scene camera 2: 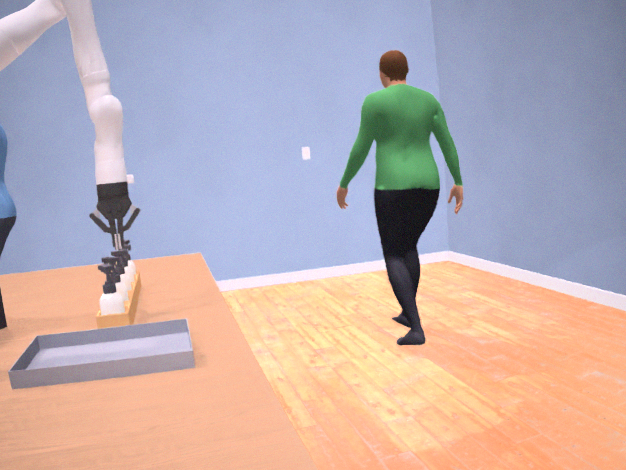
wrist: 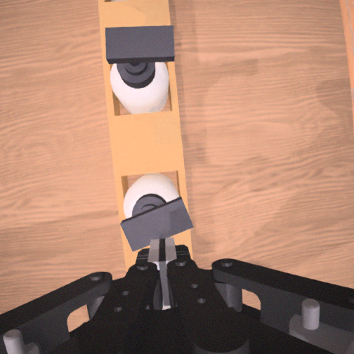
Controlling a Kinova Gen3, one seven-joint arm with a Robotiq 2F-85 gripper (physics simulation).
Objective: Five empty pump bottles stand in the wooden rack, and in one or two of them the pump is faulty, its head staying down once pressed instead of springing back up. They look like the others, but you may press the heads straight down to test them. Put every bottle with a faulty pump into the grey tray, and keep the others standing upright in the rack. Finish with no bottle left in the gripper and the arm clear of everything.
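Places are measured from the arm's base along level axes (x ahead, y left, z up), in millimetres.
Where they show: gripper, fingertip midpoint: (scene camera 2: 119, 249).
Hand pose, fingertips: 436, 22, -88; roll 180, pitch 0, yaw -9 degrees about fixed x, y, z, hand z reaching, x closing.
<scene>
Each offset is from my fingertips to the top centre of the thing, as dx, dy, dz. Level surfaces: height alone.
The wooden rack @(-6, +16, -101) (scene camera 2: 112, 320) (wrist: 146, 143) holds a row of white bottles with dark pumps. The nearest bottle @(-40, -203, -6) (scene camera 2: 111, 303) stands upright at the rack's tray end. My gripper (scene camera 2: 117, 244) (wrist: 163, 253) is shut and empty, pointing down over the far part of the row. In the wrist view, its tips overlap the edge of a slanted pump head (wrist: 157, 223) on a white bottle (wrist: 150, 189); whether they touch is unclear. Another bottle (wrist: 141, 95) stands farther along under a squarer pump head (wrist: 140, 44). The grey tray @(-63, -370, -116) (scene camera 2: 106, 370) is empty.
The tray lies on the wooden table @(dz -146) (scene camera 2: 151, 424), nearer the camera than the rack. The table's right edge runs beside both. A person in green (scene camera 2: 404, 141) is on the floor to the right; part of a person in blue (scene camera 2: 6, 192) shows at the left edge.
</scene>
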